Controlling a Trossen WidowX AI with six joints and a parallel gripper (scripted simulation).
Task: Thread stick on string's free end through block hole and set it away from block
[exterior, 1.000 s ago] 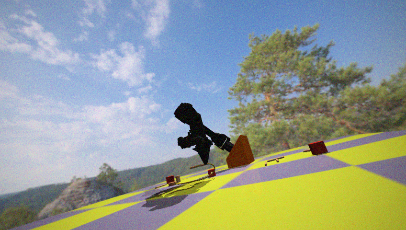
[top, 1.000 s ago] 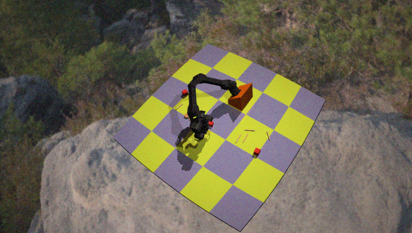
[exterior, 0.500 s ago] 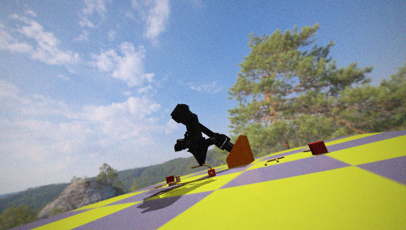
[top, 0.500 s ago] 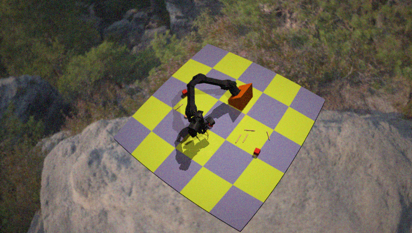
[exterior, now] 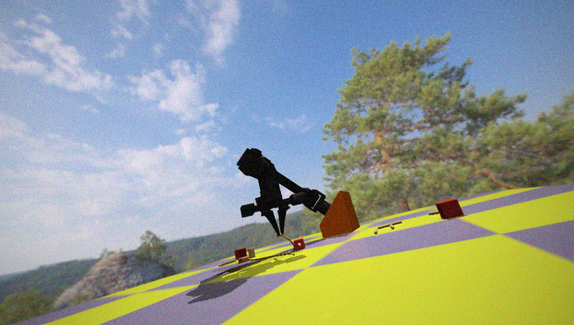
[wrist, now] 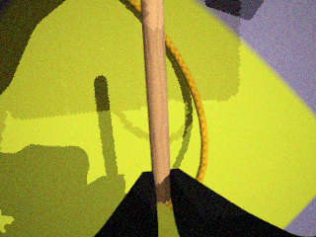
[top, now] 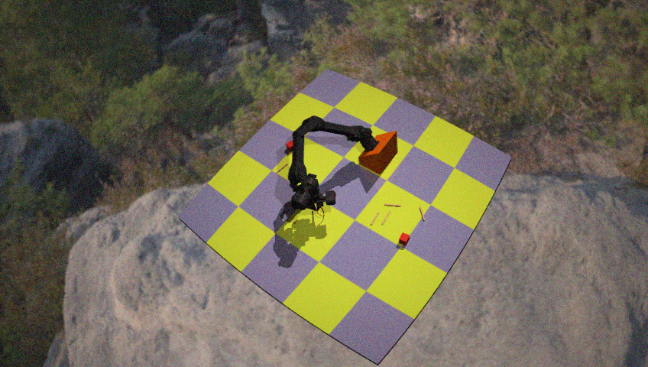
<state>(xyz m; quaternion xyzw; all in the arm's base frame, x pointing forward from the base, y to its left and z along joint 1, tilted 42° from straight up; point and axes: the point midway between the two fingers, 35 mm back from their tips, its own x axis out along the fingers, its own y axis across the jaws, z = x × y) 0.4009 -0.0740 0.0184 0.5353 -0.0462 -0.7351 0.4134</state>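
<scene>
The red block is 12 cm behind my gripper tip and 4 cm below it. The rest, counted from my gripper tip: thin wooden stick: 1 cm to the right, 1 cm behind; round button: 21 cm to the right, 10 cm behind, 5 cm below; wooden peg: 23 cm to the right, 19 cm behind, 4 cm below.
</scene>
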